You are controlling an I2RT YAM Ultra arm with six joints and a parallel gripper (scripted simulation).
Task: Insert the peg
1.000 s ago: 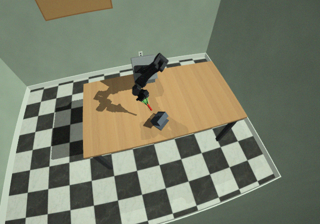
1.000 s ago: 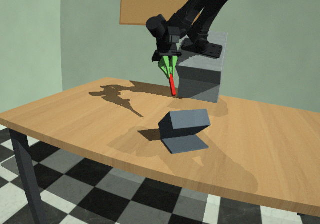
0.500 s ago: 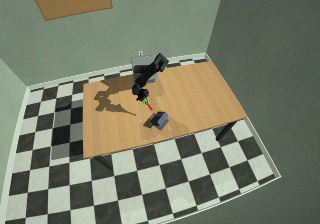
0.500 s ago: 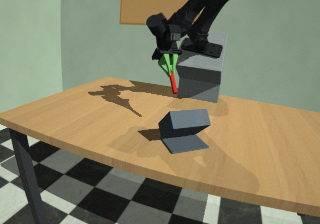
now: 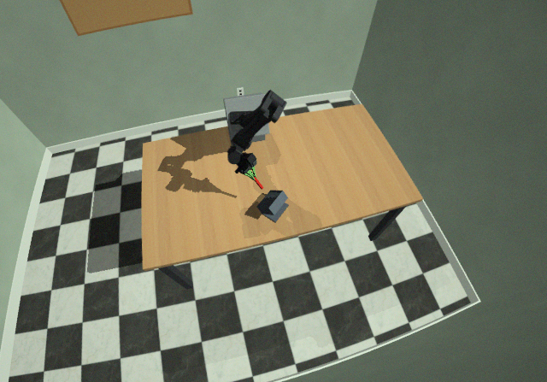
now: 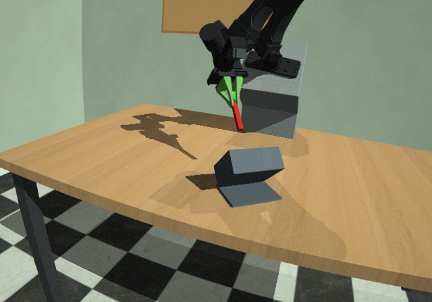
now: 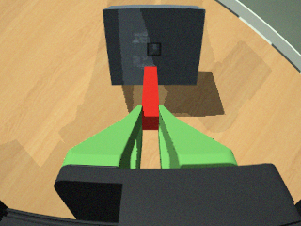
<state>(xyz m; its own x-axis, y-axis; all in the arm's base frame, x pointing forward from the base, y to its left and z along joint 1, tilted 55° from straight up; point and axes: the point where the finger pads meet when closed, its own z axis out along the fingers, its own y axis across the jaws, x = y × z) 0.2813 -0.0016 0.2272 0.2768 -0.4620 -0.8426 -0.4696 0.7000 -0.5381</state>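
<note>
The grey base plate is 90 mm ahead of my hand, 110 mm to the left of it and 190 mm below it. Round my hand: red peg (10 mm ahead, 20 mm to the left, 20 mm below).
</note>
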